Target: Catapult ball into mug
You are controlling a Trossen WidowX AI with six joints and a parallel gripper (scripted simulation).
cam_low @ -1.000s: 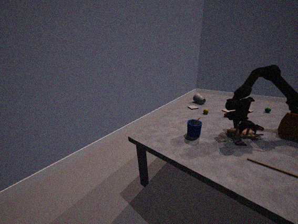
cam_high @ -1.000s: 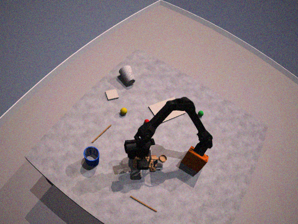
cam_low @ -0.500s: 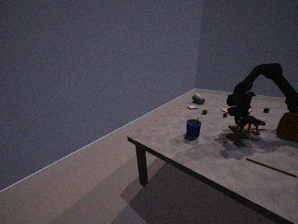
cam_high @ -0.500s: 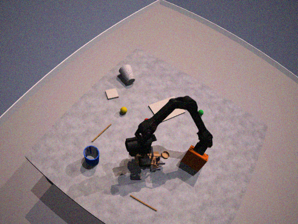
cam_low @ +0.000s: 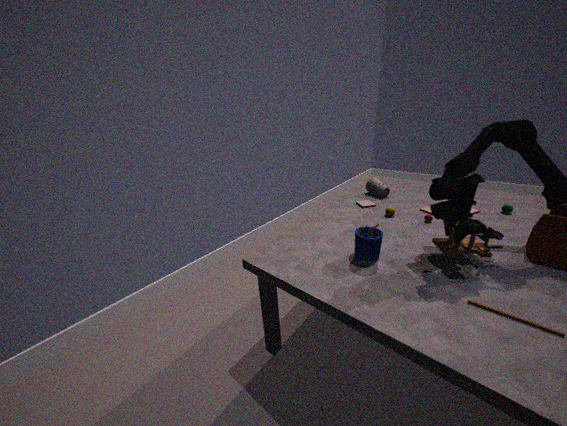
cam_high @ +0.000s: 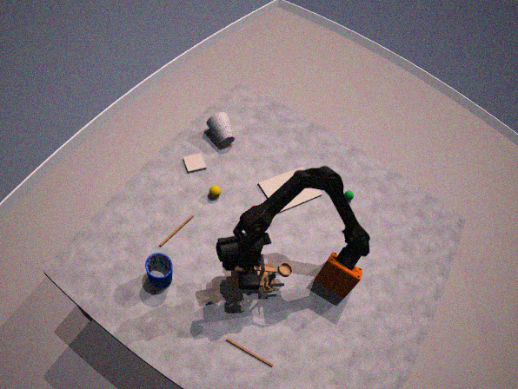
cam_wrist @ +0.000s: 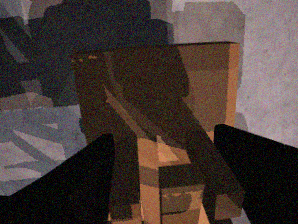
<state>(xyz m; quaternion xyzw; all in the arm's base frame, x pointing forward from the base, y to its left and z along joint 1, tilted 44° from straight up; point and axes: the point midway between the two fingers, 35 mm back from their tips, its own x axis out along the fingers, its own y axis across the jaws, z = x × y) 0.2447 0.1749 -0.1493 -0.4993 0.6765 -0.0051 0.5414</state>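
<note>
My gripper tip is now 250 mm to the left of the red ball, 140 mm short of it and 50 mm above it. From my gripper tip the other things lie so: blue mug: 200 mm ahead, 190 mm to the left, 40 mm below; then wooden catapult: 60 mm behind, 40 mm to the right, 20 mm above; then yellow ball: 300 mm ahead, 200 mm to the right, 40 mm below.
</note>
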